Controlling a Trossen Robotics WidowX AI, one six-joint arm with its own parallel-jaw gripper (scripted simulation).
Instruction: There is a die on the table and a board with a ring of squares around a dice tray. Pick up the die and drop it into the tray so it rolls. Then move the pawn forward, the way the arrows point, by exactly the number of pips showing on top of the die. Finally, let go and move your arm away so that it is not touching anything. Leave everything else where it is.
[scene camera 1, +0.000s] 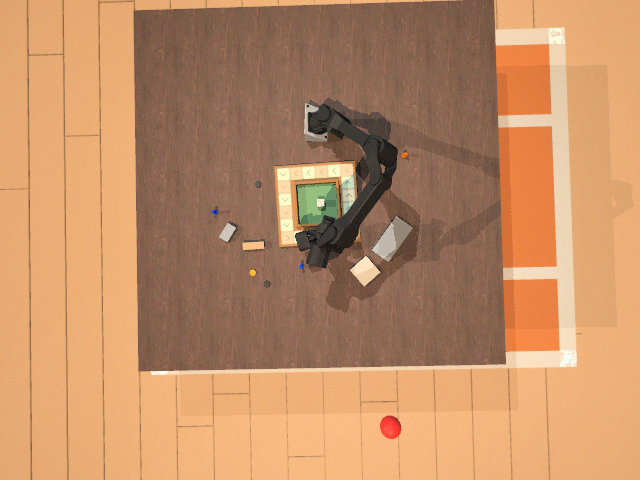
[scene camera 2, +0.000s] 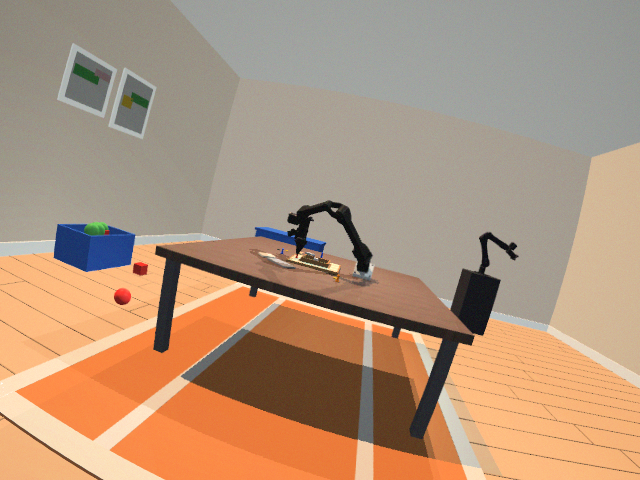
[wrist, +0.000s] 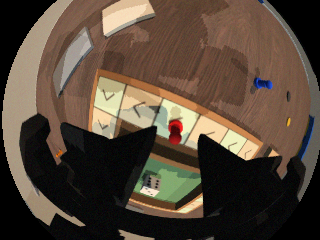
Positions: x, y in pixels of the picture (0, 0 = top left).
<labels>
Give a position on a grey plate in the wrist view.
82, 44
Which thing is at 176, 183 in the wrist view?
A green dice tray.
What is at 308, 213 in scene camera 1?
A green dice tray.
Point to a grey plate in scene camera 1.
398, 230
</labels>
